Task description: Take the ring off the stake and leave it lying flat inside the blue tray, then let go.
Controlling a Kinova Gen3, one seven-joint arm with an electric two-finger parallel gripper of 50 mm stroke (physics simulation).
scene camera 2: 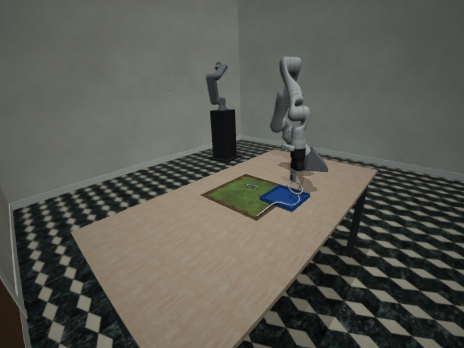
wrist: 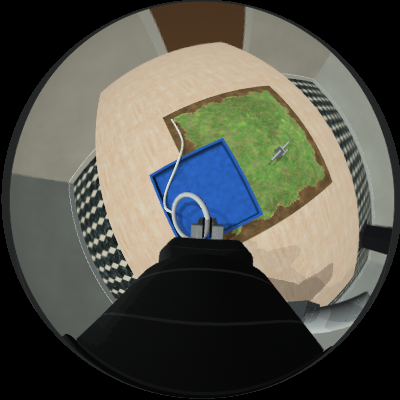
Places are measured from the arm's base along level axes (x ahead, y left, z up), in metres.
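Pixels of known places: gripper, fingertip midpoint: point(scene camera 2: 292, 181) point(wrist: 206, 223); arm's base at its link origin: point(scene camera 2: 305, 154) point(wrist: 309, 320).
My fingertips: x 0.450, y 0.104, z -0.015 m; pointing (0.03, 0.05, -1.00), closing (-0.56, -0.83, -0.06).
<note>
Ahead of a thing's pixels: the offset from my fingertips to its middle. "spot": to the spot under its first point. Level surfaces: height alone.
A pale ring {spot: dx +0.057, dy +0.047, dz -0.040 m} point(scene camera 2: 296, 194) point(wrist: 187, 194) stands roughly upright between my fingertips, over the near-base part of the blue tray {dx +0.052, dy -0.017, dz -0.074 m} point(scene camera 2: 276, 193) point(wrist: 220, 175). My gripper point(scene camera 2: 293, 180) point(wrist: 206, 223) is shut on the ring's edge. The ring looks a little above the tray floor, with its shadow in the tray; exact clearance is hard to tell. A white cord {spot: dx +0.169, dy -0.029, dz -0.067 m} point(scene camera 2: 272, 204) point(wrist: 176, 167) runs from the ring across the tray wall to a corner of the grass mat. A small grey stake {dx +0.046, dy -0.231, dz -0.082 m} point(scene camera 2: 252, 186) point(wrist: 280, 151) with a crossbar is on the mat, apart from the ring.
The green grass mat {dz -0.085 m} point(scene camera 2: 232, 193) point(wrist: 225, 115) with a brown border lies beside and partly under the tray. Both are on the wooden table {dz -0.085 m} point(scene camera 2: 200, 250) point(wrist: 130, 130). A second grey arm point(scene camera 2: 212, 90) stands on a black pedestal point(scene camera 2: 223, 135) beyond the table.
</note>
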